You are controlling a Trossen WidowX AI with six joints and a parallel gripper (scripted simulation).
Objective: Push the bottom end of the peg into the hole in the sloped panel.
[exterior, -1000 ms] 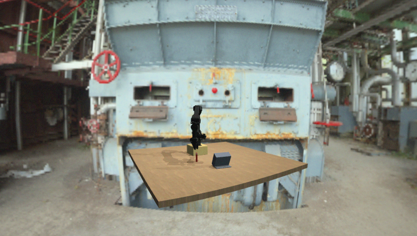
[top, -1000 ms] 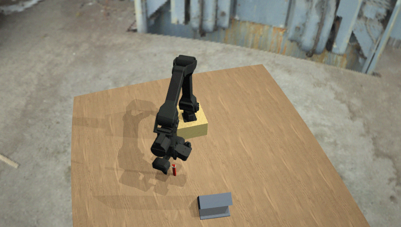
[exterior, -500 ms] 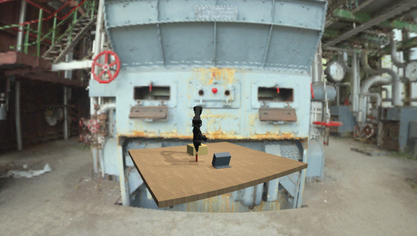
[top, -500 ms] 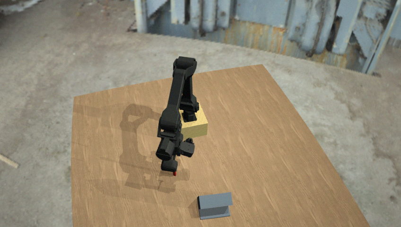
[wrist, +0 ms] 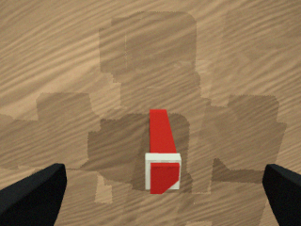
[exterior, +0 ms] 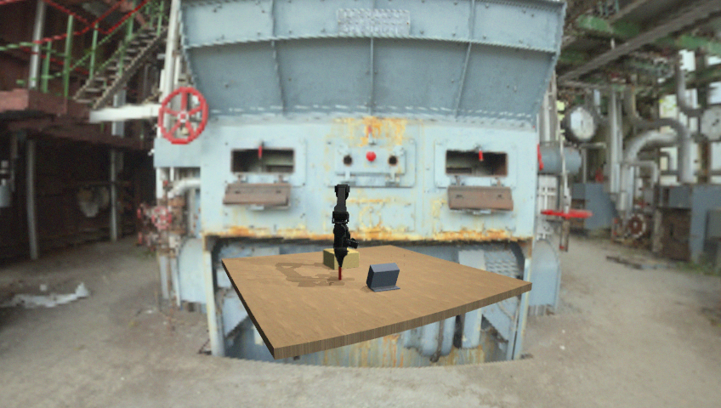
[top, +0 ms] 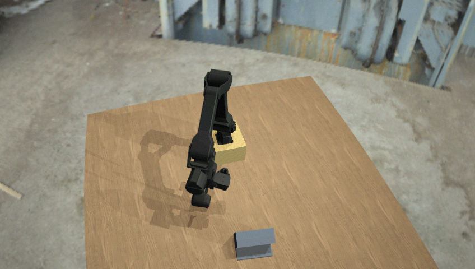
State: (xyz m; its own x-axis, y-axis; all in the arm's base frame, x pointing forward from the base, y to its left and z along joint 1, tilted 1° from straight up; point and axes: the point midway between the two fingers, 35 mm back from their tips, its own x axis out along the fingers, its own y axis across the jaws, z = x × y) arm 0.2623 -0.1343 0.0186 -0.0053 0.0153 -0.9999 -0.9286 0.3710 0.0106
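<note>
My gripper tip is 2 cm above the red square peg. The rest, counted from my gripper tip: sloped panel 20 cm ahead, 13 cm to the left, 2 cm below.
</note>
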